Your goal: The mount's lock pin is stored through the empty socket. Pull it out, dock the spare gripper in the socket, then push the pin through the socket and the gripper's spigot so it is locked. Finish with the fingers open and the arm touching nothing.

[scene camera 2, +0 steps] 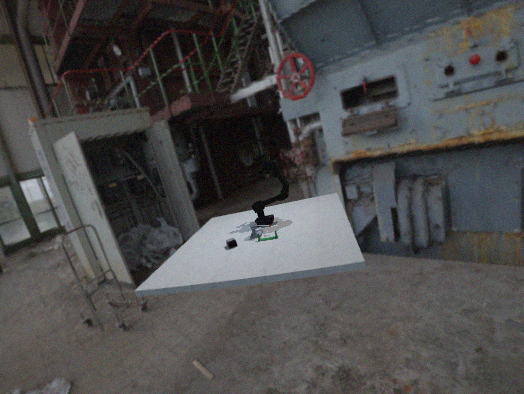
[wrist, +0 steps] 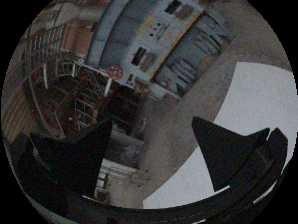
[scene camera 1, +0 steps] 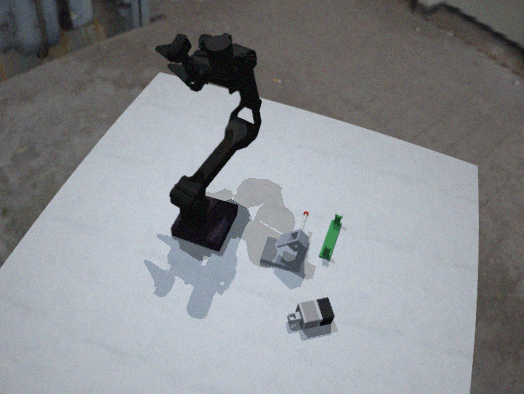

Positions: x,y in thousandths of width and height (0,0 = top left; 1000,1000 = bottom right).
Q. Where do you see a grey mount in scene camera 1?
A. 537,641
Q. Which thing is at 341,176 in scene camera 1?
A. My gripper.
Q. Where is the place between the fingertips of my gripper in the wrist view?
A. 512,542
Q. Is my gripper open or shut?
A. Open.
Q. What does my gripper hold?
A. Nothing.
